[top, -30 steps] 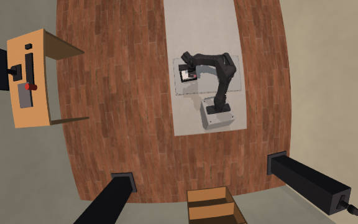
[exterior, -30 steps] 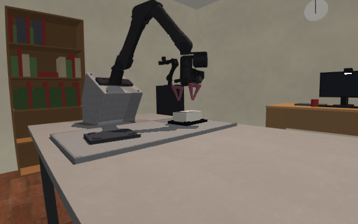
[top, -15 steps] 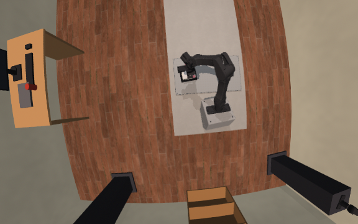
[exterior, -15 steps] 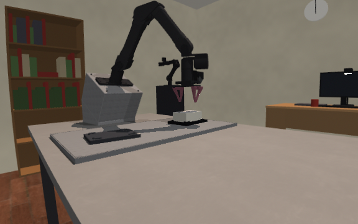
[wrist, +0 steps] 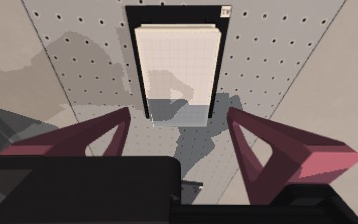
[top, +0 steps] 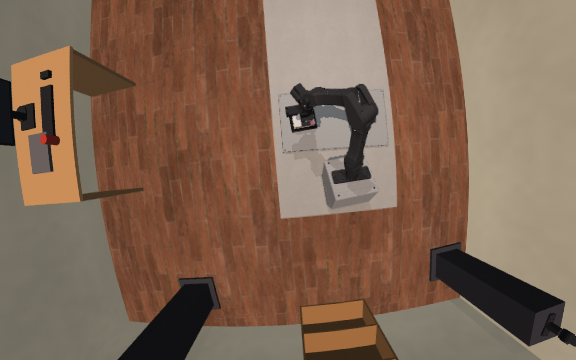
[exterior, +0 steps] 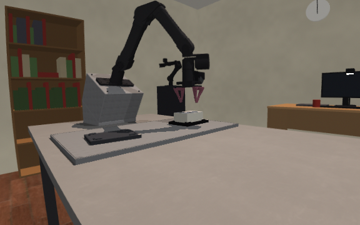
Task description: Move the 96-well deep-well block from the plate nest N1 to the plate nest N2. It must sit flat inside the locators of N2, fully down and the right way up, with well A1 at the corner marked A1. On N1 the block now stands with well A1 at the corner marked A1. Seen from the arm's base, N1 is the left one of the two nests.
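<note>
Right now the white 96-well deep-well block is 80 mm below my hand. From my hand the other things lie so: black nest N2: 400 mm to the right, 100 mm below, 10 mm ahead; black nest N1: 100 mm below.
</note>
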